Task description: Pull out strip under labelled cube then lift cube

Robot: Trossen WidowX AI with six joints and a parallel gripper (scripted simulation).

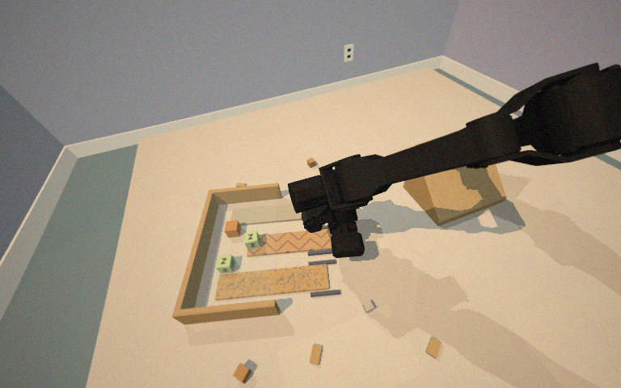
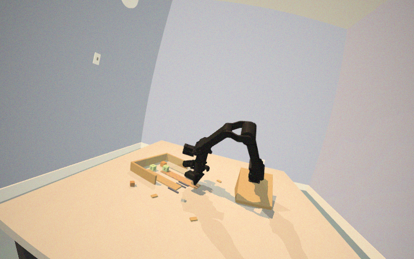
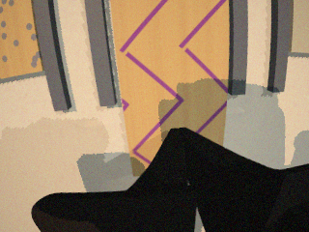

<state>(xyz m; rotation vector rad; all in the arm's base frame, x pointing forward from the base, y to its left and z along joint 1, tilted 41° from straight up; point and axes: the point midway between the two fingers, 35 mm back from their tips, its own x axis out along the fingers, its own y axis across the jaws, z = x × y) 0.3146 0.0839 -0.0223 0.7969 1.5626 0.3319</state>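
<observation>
Now: the orange zigzag strip 10 cm ahead of my gripper tip and 3 cm to the right of it.
</observation>
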